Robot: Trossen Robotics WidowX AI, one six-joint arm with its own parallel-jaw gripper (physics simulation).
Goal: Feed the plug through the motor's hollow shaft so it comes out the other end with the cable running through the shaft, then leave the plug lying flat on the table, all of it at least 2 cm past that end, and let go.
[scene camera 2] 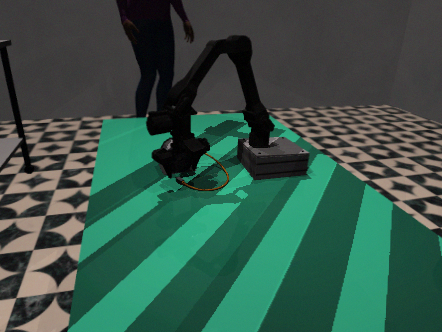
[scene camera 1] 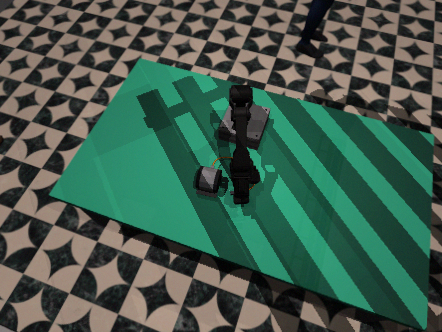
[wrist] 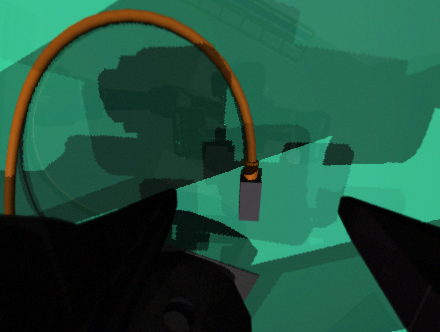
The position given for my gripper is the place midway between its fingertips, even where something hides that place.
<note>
My gripper point(scene camera 2: 182, 174) is open and holds nothing. Further things: an orange cable point(wrist: 251, 165).
My gripper shows as well in the wrist view point(wrist: 256, 200).
</note>
